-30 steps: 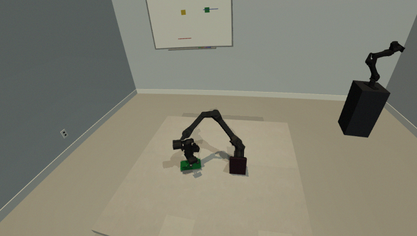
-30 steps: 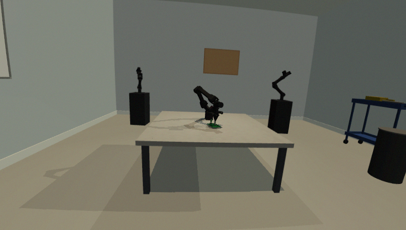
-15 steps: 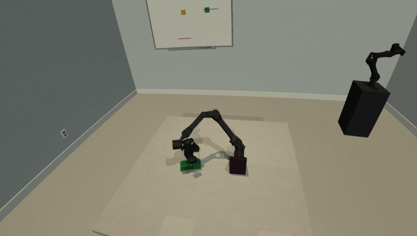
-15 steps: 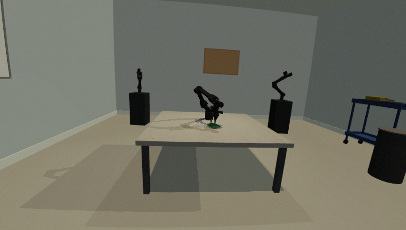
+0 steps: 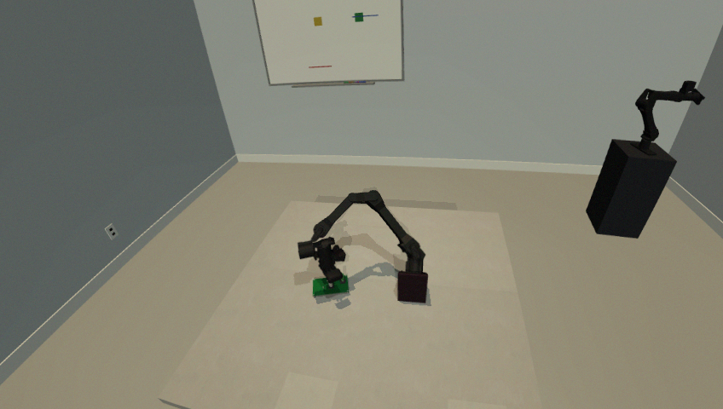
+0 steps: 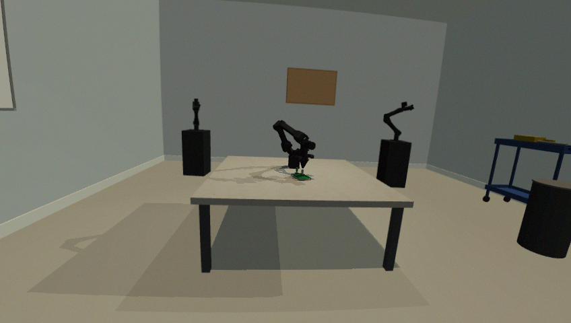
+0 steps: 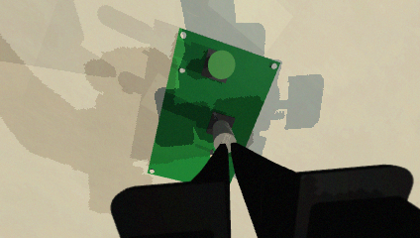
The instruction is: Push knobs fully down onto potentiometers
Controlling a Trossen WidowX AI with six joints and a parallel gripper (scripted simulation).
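The white knob lies 20 mm below my gripper tip. Round my gripper tip: green knob (40 mm to the right, 40 mm behind, 30 mm below).
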